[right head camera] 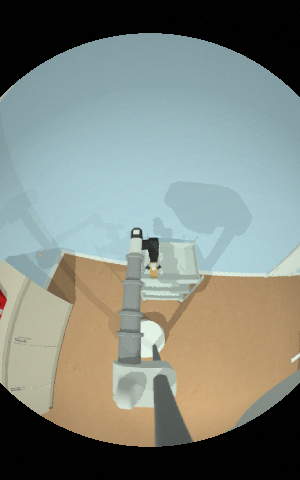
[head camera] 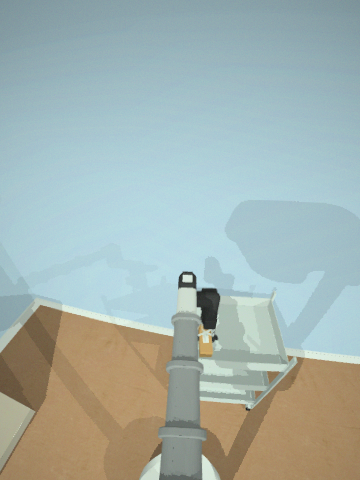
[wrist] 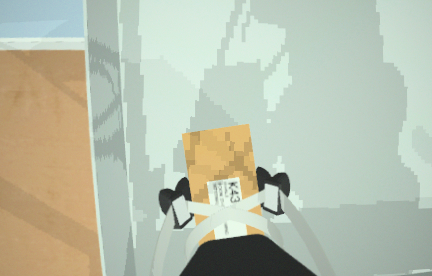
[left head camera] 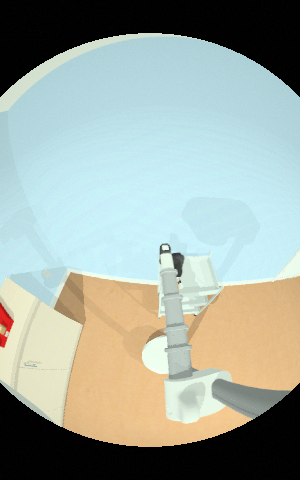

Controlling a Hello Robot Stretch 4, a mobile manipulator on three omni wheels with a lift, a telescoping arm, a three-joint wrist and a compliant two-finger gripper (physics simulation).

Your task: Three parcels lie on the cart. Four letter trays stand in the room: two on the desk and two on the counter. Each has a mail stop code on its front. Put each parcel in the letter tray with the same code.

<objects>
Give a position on a white cart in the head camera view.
249, 344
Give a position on a white cart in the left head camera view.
198, 278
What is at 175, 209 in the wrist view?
My gripper.
</objects>
